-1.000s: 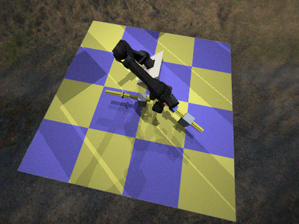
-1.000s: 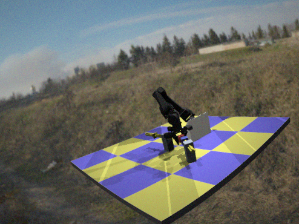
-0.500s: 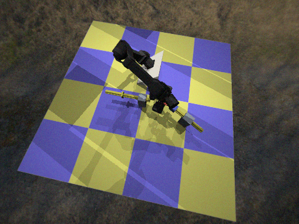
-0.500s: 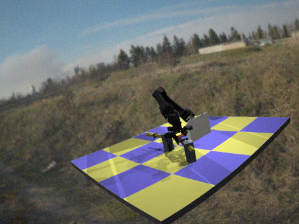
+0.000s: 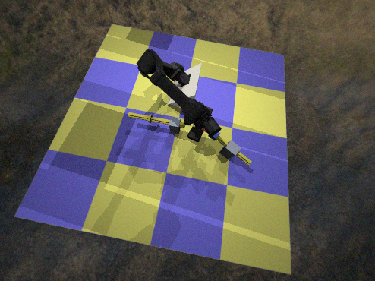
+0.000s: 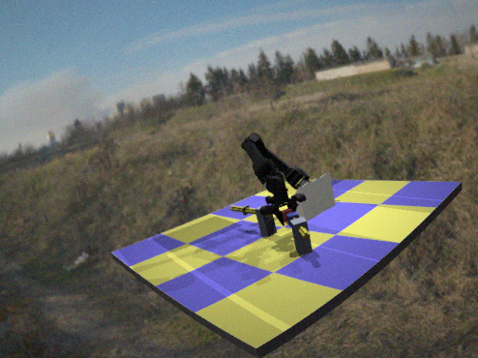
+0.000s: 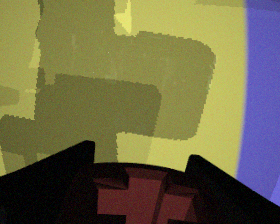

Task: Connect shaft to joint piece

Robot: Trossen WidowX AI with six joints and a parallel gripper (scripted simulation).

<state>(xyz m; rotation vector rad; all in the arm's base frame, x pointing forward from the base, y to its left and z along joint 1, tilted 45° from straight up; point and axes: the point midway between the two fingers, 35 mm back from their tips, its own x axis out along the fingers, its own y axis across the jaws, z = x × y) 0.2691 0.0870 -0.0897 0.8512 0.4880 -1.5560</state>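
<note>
The red joint piece is 4 cm above my gripper tip and 1 cm to the left of it.
</note>
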